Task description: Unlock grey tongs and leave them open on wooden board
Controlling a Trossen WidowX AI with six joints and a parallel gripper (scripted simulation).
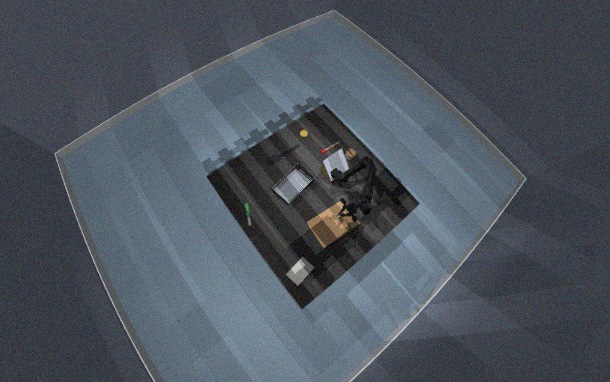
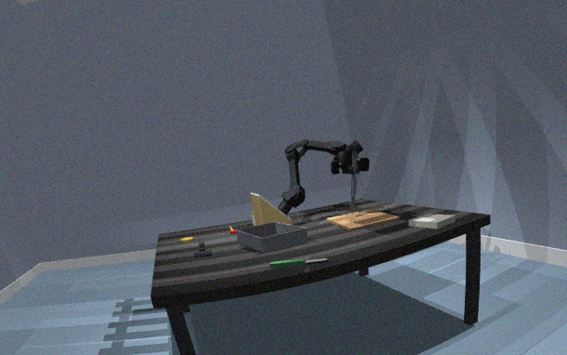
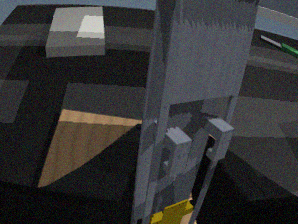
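Right now the wooden board is 210 mm below my gripper tip. Also, from my gripper tip: white block: 430 mm ahead, 210 mm below, 130 mm to the left; then grey roasting tin: 440 mm to the right, 190 mm below, 60 mm ahead; then yellow lock piece: 40 mm behind.
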